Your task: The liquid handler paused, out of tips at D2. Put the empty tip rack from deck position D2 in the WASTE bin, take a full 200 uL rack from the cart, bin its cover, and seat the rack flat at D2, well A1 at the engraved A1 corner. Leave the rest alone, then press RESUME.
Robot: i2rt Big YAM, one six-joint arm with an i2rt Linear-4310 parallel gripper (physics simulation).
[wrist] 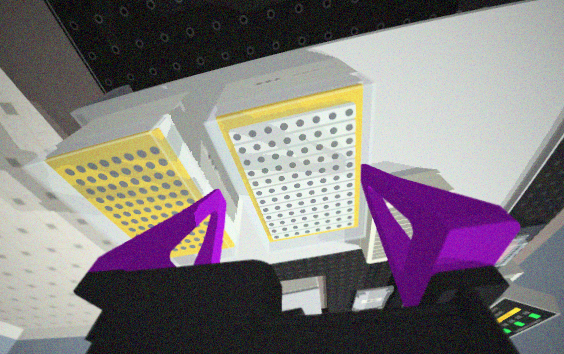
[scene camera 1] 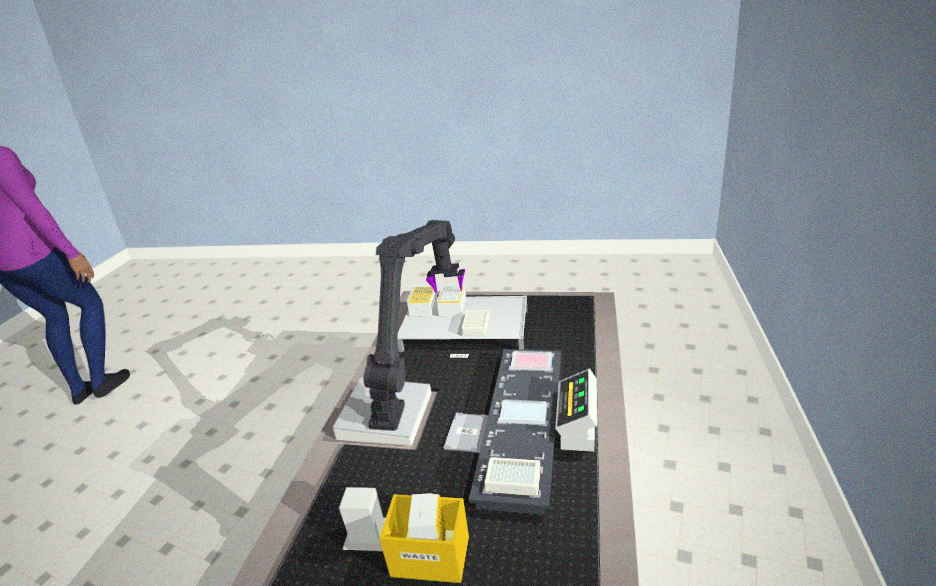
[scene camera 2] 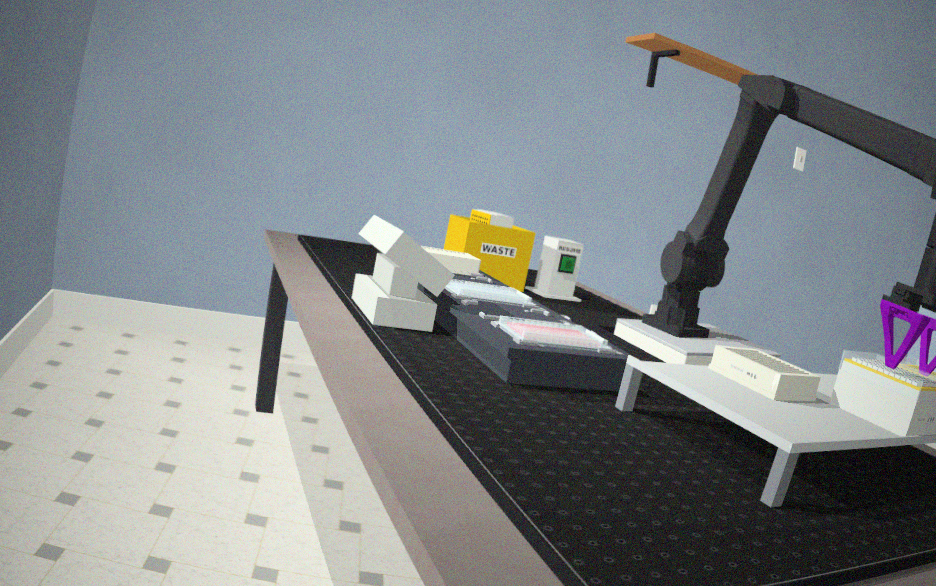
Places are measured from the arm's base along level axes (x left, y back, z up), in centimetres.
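Pixels of known places: gripper, between the fingertips: (wrist: 288, 184) (scene camera 1: 448, 291) (scene camera 2: 907, 371); arm's base, origin of its link: (scene camera 1: 387, 415) (scene camera 2: 674, 329).
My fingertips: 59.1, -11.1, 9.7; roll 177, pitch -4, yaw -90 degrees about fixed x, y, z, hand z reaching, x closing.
Ahead of a thing's pixels: the offset from my fingertips to its top centre, as dx, dy, dz. "spot": to the spot under its first point.
My gripper (scene camera 1: 448, 289) (scene camera 2: 911, 369) (wrist: 288, 184) is open and empty, pointing down at a rack with white tips and a yellow rim @[spot: -7.2, -1.4, -2.4] (scene camera 1: 450, 306) (scene camera 2: 877, 393) (wrist: 310, 195). One finger is on each side of this rack, the left one over the gap to its neighbour. A clear cover shows around the rack, which stands on the cart @[-7.8, -6.2, -6.0] (scene camera 1: 507, 310) (scene camera 2: 725, 407) (wrist: 450, 90). Deck position D2 (scene camera 1: 528, 385) is bare. A rack @[-103.2, -10.2, +3.2] (scene camera 1: 423, 516) (scene camera 2: 491, 218) leans inside the yellow WASTE bin @[-103.5, -9.5, +0.9] (scene camera 1: 431, 562) (scene camera 2: 462, 238). The green RESUME button @[spot: -94.6, +6.2, -4.5] (scene camera 2: 566, 263) faces the cart side. How deep the fingertips reach is hard to tell.
A yellow-topped rack @[-0.5, +10.6, +0.4] (scene camera 1: 421, 295) (wrist: 135, 185) stands close to the left. A low cream rack @[-14.7, -11.5, -3.5] (scene camera 1: 475, 322) (scene camera 2: 763, 372) is on the right. Plates @[-35.1, -31.4, -6.5] (scene camera 1: 531, 360) @[-59.9, -29.5, -6.5] (scene camera 1: 522, 412) and another rack @[-84.5, -27.7, -4.8] (scene camera 1: 511, 476) occupy the deck. A screen unit @[spot: -65.6, -44.1, -0.7] (scene camera 1: 576, 407) stands beside it. A person (scene camera 1: 51, 296) is at far left.
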